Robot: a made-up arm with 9 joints. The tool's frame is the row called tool. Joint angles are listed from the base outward.
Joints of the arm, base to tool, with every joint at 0 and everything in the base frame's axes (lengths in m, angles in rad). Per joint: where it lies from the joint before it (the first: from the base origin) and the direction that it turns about. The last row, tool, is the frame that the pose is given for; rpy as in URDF.
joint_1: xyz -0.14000 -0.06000 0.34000 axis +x
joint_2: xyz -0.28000 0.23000 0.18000 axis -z
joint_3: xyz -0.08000 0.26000 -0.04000 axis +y
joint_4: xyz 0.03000 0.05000 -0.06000 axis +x
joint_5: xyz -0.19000 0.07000 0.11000 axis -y
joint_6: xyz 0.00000 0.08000 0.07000 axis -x
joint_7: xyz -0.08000 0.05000 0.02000 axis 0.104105 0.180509 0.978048
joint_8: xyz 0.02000 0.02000 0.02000 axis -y
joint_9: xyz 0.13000 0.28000 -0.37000 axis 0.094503 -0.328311 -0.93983
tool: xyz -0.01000 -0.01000 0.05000 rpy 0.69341 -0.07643 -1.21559
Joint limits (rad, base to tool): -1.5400..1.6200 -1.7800..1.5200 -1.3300..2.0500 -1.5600..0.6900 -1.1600..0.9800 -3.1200..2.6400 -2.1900..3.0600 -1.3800..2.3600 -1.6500..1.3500
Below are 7 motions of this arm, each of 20 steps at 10 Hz.
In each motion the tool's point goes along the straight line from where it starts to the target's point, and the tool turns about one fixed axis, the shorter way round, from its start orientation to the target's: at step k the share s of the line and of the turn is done. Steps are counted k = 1, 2, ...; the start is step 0. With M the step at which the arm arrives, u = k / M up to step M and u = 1 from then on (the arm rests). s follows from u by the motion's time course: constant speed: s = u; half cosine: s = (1 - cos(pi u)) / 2; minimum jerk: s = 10 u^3 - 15 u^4 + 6 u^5.
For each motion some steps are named. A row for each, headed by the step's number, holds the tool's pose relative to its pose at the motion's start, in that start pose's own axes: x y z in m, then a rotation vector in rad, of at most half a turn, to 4 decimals.
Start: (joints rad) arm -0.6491 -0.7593 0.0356 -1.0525 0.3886 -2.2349 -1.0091 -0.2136 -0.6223
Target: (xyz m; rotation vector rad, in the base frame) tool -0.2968 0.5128 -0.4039 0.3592 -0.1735 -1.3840
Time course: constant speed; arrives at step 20
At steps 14, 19, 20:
14: 0.4118 0.4456 0.1513 0.4458 -0.4827 -0.2019
19: 0.5589 0.6047 0.2053 0.6050 -0.6551 -0.2741
20: 0.5883 0.6366 0.2162 0.6369 -0.6896 -0.2885

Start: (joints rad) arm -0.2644 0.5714 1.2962 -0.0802 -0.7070 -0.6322 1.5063 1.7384 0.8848
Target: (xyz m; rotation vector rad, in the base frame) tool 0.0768 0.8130 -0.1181 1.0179 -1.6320 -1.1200
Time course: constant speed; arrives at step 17
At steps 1, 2, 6, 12, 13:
1: 0.0408 0.0026 -0.0175 0.0316 0.0801 0.1006
2: 0.0816 0.0053 -0.0349 0.0631 0.1602 0.2013
6: 0.2448 0.0158 -0.1048 0.1894 0.4805 0.6038
12: 0.4896 0.0315 -0.2095 0.3788 0.9611 1.2076
13: 0.5304 0.0341 -0.2270 0.4104 1.0412 1.3083

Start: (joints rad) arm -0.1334 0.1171 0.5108 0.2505 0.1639 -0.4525 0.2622 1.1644 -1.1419
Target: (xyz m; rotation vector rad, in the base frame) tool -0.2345 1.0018 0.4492 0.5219 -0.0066 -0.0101
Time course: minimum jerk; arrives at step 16
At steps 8, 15, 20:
8: -0.1193 -0.1167 -0.0526 -0.2504 0.4224 0.0457
15: -0.2380 -0.2329 -0.1050 -0.4997 0.8429 0.0911
20: -0.2385 -0.2334 -0.1052 -0.5009 0.8448 0.0913

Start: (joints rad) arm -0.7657 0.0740 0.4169 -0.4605 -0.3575 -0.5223 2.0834 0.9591 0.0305
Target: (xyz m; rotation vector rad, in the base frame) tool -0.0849 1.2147 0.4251 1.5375 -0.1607 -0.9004
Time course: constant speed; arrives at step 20
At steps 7, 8, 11, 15, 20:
7: 0.0804 0.2869 0.0467 0.2218 -0.1757 0.0707
8: 0.0918 0.3279 0.0534 0.2535 -0.2008 0.0808
11: 0.1263 0.4509 0.0734 0.3486 -0.2761 0.1111
15: 0.1722 0.6149 0.1002 0.4753 -0.3765 0.1515
20: 0.2296 0.8198 0.1335 0.6338 -0.5020 0.2020

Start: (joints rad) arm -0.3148 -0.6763 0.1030 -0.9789 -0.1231 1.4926 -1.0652 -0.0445 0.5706
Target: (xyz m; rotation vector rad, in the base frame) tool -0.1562 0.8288 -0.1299 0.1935 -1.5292 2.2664
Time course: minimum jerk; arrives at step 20
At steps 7, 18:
7: -0.1549 0.0883 -0.0050 0.2408 0.0925 0.0391
18: -0.6532 0.3723 -0.0210 1.0153 0.3900 0.1649

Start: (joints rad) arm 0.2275 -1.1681 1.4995 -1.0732 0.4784 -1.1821 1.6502 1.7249 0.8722
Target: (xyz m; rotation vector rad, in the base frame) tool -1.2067 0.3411 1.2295 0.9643 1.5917 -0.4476
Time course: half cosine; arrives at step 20
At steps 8, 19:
8: 0.0326 -0.0109 -0.0577 -0.1618 0.0169 0.2707
19: 0.0938 -0.0314 -0.1660 -0.4654 0.0486 0.7786

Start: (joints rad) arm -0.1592 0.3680 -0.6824 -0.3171 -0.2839 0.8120 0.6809 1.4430 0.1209
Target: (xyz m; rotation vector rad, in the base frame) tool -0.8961 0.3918 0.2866 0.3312 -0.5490 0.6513
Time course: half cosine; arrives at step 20
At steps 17, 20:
17: 0.3290 -0.1617 0.8397 0.3057 0.9099 0.2498
20: 0.3480 -0.1710 0.8881 0.3233 0.9623 0.2642

